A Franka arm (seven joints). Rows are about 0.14 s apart.
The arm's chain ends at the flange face. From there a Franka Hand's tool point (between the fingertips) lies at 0.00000 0.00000 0.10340 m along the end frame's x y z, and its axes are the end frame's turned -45 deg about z.
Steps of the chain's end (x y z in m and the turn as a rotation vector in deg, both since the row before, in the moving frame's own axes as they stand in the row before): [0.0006, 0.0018, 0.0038, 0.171, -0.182, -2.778]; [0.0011, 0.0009, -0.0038, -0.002, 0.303, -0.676]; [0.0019, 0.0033, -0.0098, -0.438, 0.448, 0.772]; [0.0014, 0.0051, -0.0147, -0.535, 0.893, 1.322]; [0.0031, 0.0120, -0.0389, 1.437, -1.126, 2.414]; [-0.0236, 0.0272, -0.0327, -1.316, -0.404, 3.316]
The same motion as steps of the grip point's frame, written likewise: [-0.0009, 0.0012, 0.0038, 0.250, -0.008, -2.778]; [0.0005, 0.0018, -0.0038, -0.216, 0.213, -0.676]; [-0.0010, 0.0048, -0.0098, -0.626, 0.007, 0.772]; [-0.0022, 0.0064, -0.0147, -1.010, 0.253, 1.322]; [-0.0058, 0.0074, -0.0390, 1.812, 0.220, 2.414]; [-0.0381, 0.0036, -0.0327, -0.645, -1.216, 3.316]
